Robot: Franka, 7 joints.
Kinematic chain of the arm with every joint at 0, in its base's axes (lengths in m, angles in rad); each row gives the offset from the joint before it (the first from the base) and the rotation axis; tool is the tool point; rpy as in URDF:
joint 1: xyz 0 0 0.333 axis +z
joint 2: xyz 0 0 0 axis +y
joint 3: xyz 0 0 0.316 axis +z
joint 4: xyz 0.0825 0 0 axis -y
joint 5: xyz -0.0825 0 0.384 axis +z
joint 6: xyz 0 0 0 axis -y
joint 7: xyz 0.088 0 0 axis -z
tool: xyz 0 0 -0.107 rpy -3.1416 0 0
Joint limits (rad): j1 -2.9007..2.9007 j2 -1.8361..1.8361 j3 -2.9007..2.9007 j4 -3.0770..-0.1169 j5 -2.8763..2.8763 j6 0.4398..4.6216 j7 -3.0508..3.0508
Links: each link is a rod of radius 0.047 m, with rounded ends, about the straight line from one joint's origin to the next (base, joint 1, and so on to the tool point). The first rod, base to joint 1, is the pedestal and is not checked.
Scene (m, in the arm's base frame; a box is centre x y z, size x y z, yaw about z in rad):
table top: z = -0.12
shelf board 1: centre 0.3 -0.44 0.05 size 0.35 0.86 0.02 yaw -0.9
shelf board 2: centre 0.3 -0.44 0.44 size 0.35 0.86 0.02 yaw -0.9
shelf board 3: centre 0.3 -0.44 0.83 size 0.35 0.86 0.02 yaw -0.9
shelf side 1: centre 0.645 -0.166 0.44 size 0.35 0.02 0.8 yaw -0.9
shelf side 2: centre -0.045 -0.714 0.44 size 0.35 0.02 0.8 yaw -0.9
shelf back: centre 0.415 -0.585 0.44 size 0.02 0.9 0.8 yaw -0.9
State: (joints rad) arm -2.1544 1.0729 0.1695 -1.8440 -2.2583 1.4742 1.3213
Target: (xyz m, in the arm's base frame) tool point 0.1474 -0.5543 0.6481
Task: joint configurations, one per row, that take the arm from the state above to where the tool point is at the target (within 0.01 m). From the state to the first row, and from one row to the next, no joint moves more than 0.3 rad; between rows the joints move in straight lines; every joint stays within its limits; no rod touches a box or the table.
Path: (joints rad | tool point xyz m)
1: -2.2224 0.8856 0.1631 -2.0408 -2.3091 1.2156 1.2733 | -0.3459 -0.4412 0.0795
2: -2.2905 0.6984 0.1568 -2.2376 -2.3599 0.9570 1.2254 | -0.3628 -0.3875 0.1670
3: -2.3585 0.5111 0.1504 -2.4344 -2.4107 0.6984 1.1774 | -0.3584 -0.3262 0.2482
4: -2.4266 0.3238 0.1441 -2.6312 -2.4616 0.4398 1.1295 | -0.3326 -0.2613 0.3184
5: -2.2292 0.0415 0.2336 -2.5749 -2.2963 0.5601 1.1934 | -0.2607 -0.3351 0.4356
6: -2.0318 -0.2408 0.3231 -2.5186 -2.1310 0.6804 1.2574 | -0.1531 -0.3600 0.5493
7: -1.8344 -0.5231 0.4127 -2.4623 -1.9657 0.8006 1.3213 | -0.0336 -0.3262 0.6481
8: -1.7964 -0.3206 0.4805 -2.2588 -2.0655 0.9308 1.3213 | 0.0211 -0.4138 0.6575
9: -1.7583 -0.1182 0.5484 -2.0553 -2.1654 1.0610 1.3213 | 0.0838 -0.4903 0.6565
10: -1.7203 0.0842 0.6163 -1.8518 -2.2653 1.1912 1.3213 | 0.1474 -0.5543 0.6481

